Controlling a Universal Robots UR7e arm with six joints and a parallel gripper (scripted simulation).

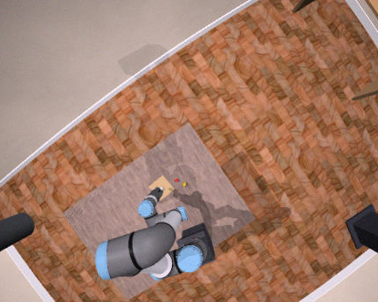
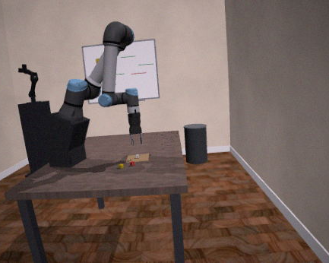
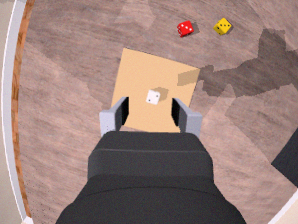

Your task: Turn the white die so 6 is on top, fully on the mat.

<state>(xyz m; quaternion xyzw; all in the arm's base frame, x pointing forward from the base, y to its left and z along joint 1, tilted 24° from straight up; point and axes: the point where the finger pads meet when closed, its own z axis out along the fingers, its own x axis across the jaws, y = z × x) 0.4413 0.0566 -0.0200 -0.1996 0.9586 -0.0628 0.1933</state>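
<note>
Now: hand 100 mm above the white die and 10 mm past it. The rest, counted from my hand: yellow die 160 mm to the right, 100 mm below, 60 mm behind; red die 130 mm to the right, 100 mm below, 10 mm behind; tan mat 110 mm below, 10 mm behind.
</note>
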